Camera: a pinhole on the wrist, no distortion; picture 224 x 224 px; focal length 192.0 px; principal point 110.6 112.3 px. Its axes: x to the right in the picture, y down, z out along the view. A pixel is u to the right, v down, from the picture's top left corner.
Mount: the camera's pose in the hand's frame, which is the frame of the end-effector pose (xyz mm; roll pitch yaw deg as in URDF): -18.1 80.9 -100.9 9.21 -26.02 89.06
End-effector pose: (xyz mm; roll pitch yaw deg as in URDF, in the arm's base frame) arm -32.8 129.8 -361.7 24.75 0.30 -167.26
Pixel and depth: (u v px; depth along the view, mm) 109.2 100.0 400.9
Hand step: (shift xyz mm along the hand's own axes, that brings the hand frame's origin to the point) 68.5 -95.0 249.7
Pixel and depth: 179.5 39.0 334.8
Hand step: 161.2 49.9 230.4
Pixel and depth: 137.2 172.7 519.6
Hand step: -99.1 -89.6 415.1
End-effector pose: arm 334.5 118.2 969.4 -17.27 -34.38 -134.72
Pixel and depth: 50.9 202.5 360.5
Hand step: -132.0 -186.0 194.1
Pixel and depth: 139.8 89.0 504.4
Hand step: 120.7 -66.6 371.4
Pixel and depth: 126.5 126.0 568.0
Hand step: 29.4 -126.4 429.4
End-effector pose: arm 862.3 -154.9 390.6 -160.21 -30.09 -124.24
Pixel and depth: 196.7 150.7 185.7
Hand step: -25.2 72.8 105.7
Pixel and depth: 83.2 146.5 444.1
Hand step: -29.3 -173.8 276.6
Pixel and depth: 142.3 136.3 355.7
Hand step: -6.8 -23.7 246.8
